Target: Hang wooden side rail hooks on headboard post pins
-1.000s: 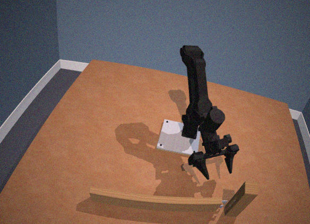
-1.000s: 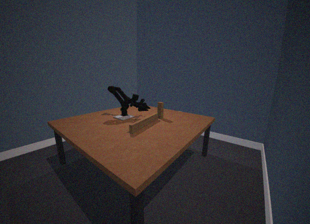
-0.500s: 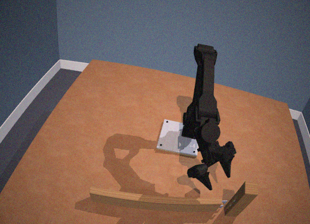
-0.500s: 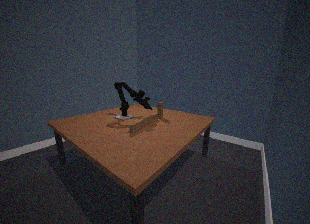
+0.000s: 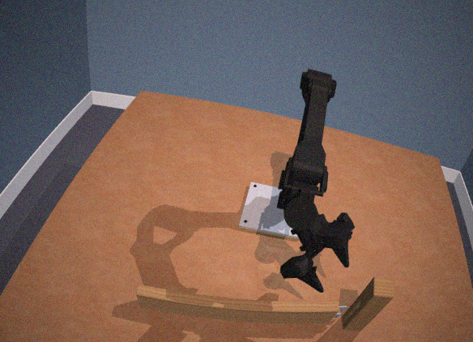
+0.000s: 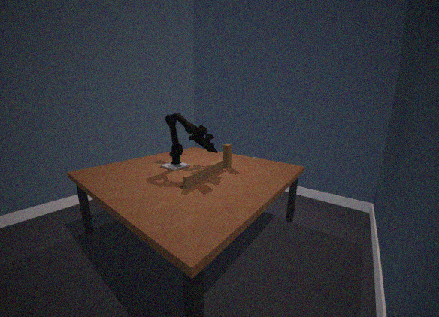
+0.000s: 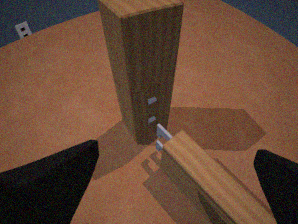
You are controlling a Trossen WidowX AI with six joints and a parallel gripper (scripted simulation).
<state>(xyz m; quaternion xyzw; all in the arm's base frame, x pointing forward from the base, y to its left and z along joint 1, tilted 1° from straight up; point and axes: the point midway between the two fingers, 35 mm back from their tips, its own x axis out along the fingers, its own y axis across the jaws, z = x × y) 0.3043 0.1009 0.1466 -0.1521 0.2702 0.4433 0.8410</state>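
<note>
Now: the wooden headboard post 10 cm to the left of my gripper tip, 5 cm below it and 3 cm ahead of it.
</note>
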